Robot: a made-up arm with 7 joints.
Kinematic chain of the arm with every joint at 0, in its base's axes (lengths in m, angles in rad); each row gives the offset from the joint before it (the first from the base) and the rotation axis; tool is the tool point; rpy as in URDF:
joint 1: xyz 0 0 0.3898 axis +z
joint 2: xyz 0 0 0 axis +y
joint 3: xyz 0 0 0.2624 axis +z
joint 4: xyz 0.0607 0 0 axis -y
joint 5: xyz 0.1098 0 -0.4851 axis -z
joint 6: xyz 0 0 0 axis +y
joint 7: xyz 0.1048 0 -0.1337 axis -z
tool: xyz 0 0 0 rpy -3.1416 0 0
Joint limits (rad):
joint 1: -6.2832..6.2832
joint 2: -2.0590..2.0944
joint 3: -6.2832..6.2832
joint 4: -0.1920..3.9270
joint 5: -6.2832..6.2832
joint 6: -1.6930..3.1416
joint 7: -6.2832..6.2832
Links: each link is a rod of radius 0.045 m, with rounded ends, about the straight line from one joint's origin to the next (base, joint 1, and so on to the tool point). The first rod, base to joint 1, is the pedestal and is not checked.
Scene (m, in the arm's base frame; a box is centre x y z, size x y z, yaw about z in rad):
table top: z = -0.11
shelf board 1: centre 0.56 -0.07 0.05 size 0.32 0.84 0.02 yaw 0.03
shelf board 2: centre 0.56 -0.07 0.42 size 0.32 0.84 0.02 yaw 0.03
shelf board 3: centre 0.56 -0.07 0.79 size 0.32 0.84 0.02 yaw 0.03
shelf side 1: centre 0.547 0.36 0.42 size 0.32 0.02 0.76 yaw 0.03
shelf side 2: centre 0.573 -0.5 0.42 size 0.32 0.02 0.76 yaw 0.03
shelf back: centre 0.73 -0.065 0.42 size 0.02 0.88 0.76 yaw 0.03
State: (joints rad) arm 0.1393 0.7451 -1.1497 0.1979 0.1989 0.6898 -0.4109
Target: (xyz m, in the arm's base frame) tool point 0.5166 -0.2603 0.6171
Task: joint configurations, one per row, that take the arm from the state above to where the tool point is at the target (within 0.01 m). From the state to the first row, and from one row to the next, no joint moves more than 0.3 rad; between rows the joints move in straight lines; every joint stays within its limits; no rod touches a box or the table.
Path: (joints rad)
1: 0.0781 0.4791 -1.0824 0.2369 0.1934 0.7995 -0.4109
2: 0.0170 0.2131 -1.0152 0.2758 0.1878 0.9092 -0.4109
3: -0.0442 -0.0528 -0.9479 0.3148 0.1823 1.0190 -0.4109
4: -0.1054 -0.3188 -0.8806 0.3537 0.1768 1.1287 -0.4109
5: -0.1666 -0.5848 -0.8134 0.3927 0.1712 1.2384 -0.4109
6: -0.2277 -0.8508 -0.7461 0.4316 0.1657 1.3481 -0.4109
7: -0.2889 -1.1168 -0.6788 0.4706 0.1601 1.4579 -0.4109
8: -0.3501 -1.3828 -0.6116 0.5096 0.1546 1.5676 -0.4109
9: -0.1871 -1.1374 -0.5976 0.6151 0.1714 1.2788 -0.4109
10: -0.0240 -0.8920 -0.5837 0.7207 0.1882 0.9900 -0.4109
11: 0.1390 -0.6466 -0.5697 0.8262 0.2050 0.7012 -0.4109

